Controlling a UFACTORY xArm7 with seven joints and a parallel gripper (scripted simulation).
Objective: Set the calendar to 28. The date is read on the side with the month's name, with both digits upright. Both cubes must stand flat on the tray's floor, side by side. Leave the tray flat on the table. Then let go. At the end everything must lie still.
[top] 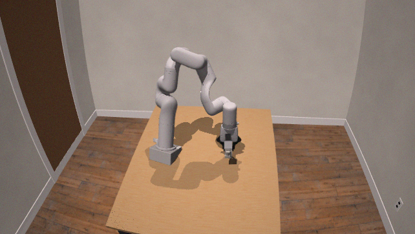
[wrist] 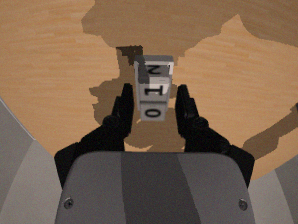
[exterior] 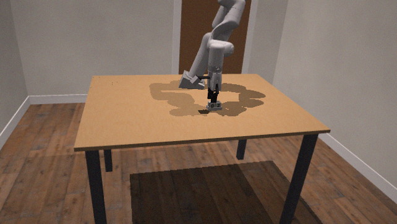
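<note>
Now: the grey calendar tray 6 cm below my hand and 2 cm to the left of it.
</note>
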